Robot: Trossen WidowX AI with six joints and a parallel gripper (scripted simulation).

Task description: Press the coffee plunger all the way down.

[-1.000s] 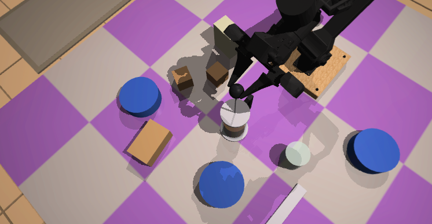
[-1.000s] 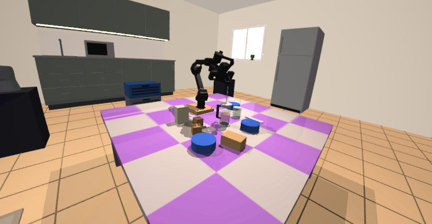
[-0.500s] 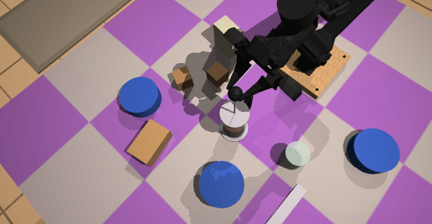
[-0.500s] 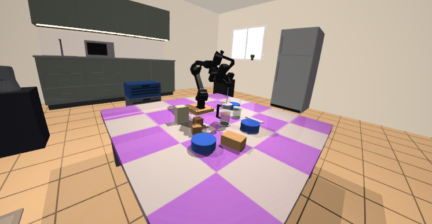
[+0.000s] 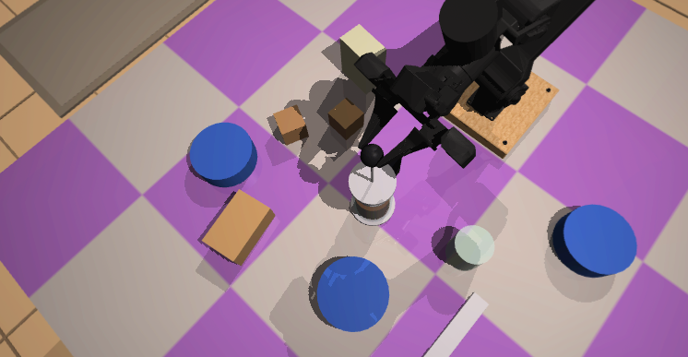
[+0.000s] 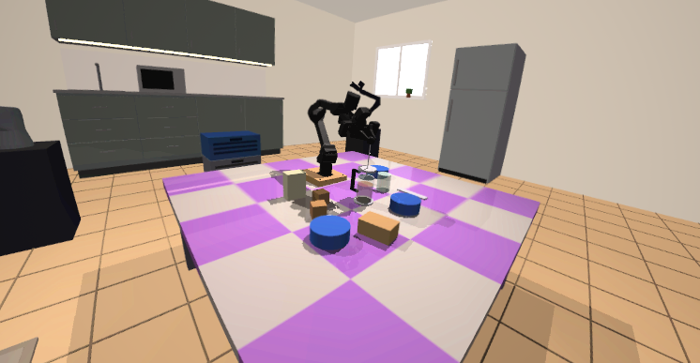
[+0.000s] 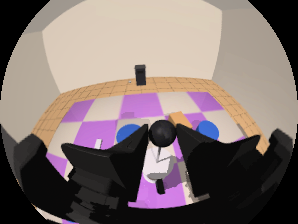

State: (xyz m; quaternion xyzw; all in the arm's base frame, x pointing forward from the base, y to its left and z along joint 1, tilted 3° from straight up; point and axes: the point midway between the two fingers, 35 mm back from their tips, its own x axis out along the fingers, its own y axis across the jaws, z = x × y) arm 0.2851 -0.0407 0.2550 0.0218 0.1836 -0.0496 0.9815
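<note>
My gripper tip is now 3 cm past the coffee press and 13 cm above it. Also, from my gripper tip: pale cup (6 cm behind, 18 cm to the left, 22 cm below); tan box (18 cm ahead, 14 cm to the right, 24 cm below); white strip (6 cm ahead, 25 cm to the left, 26 cm below).
</note>
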